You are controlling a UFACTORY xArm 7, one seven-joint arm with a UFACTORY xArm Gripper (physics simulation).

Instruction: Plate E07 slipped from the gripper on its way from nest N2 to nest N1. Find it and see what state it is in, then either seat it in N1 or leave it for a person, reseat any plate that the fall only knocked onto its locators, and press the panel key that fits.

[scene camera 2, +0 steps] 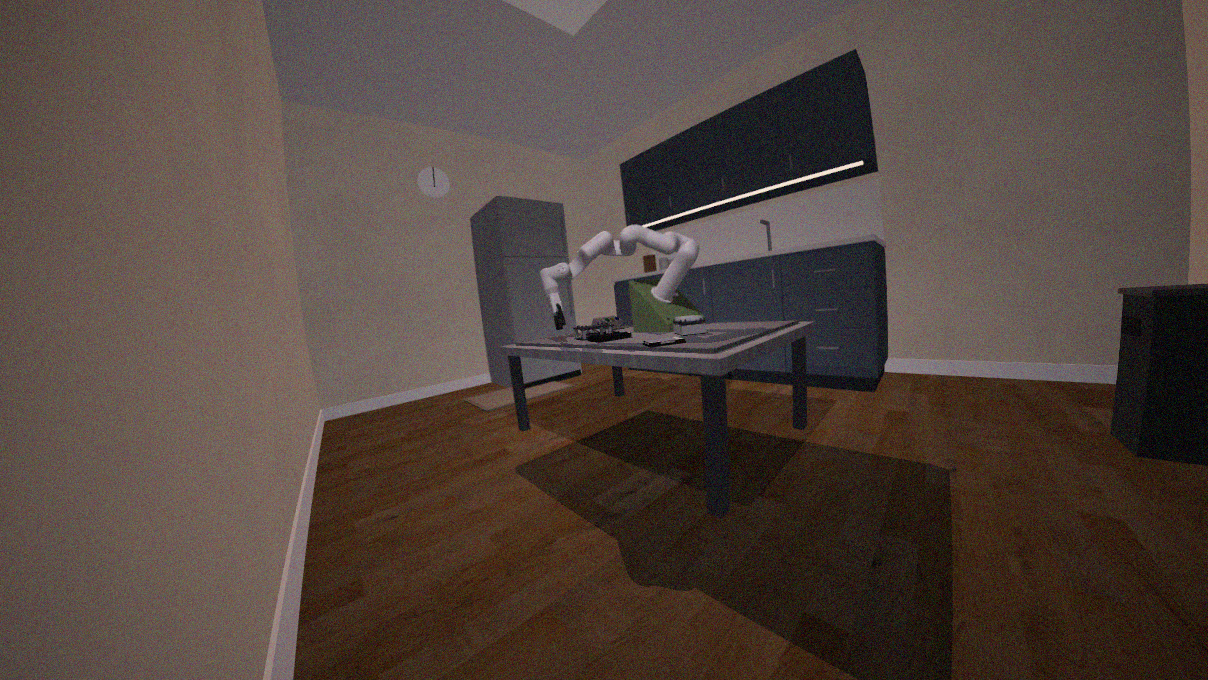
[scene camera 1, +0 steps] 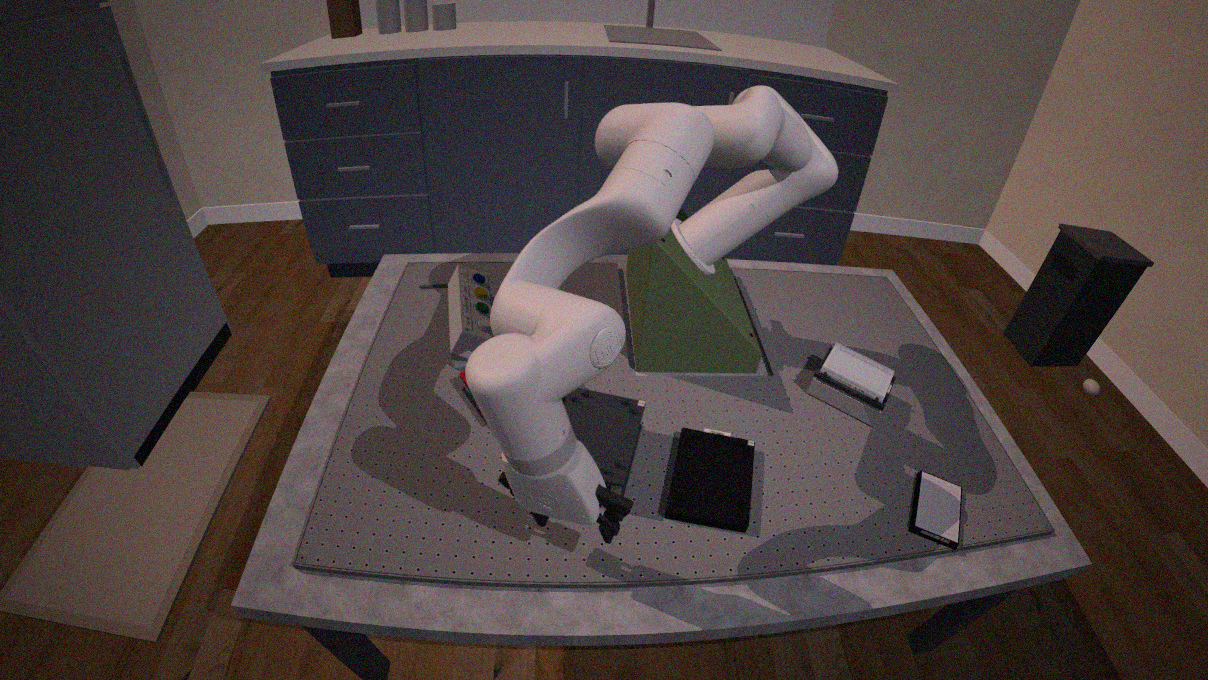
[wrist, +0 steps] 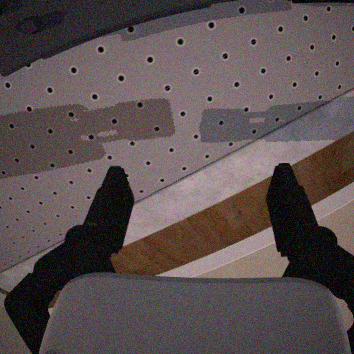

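Seen in the pictures: gripper, between the fingertips: (scene camera 2: 561, 327) (scene camera 1: 578, 525) (wrist: 198, 181); arm's base, origin of its link: (scene camera 2: 661, 295) (scene camera 1: 690, 248).
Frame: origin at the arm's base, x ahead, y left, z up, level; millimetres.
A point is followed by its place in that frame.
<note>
My gripper (scene camera 1: 574, 525) {z -102, x 533, y -133 mm} (scene camera 2: 559, 325) {z -102, x 533, y -133 mm} (wrist: 198, 181) {z -102, x 533, y -133 mm} is open and empty, above the front-left part of the perforated board (scene camera 1: 405, 527) {z -173, x 543, y -381 mm} (wrist: 165, 70) {z -173, x 484, y -126 mm}. The dark grey nest N1 (scene camera 1: 615, 430) {z -114, x 357, y -102 mm} stands behind it, partly hidden by the arm; part of a dark surface (wrist: 75, 30) {z -114, x 438, y -156 mm} shows at the wrist view's top left. The black block at nest N2 (scene camera 1: 710, 479) {z -152, x 403, y 47 mm} lies right of N1. A red corner (scene camera 1: 464, 376) {z -133, x 265, y -363 mm} shows left of the arm, the rest hidden. The button panel (scene camera 1: 459, 316) {z -95, x 154, y -402 mm} stands at back left, with blue, yellow and green keys. No E07 marking is legible, so I cannot tell which plate is E07.
The green arm base (scene camera 1: 688, 325) {z -73, x 140, y 3 mm} (scene camera 2: 650, 308) {z -58, x 133, y 54 mm} stands at the back. A white-topped device (scene camera 1: 855, 374) {z -118, x 171, y 327 mm} is at the right, and a black-rimmed pale slab (scene camera 1: 938, 506) {z -158, x 429, y 439 mm} lies at front right. The light table border (scene camera 1: 473, 609) {z -186, x 639, y -257 mm} runs along the front. A dark bin (scene camera 1: 1073, 299) stands on the floor.
</note>
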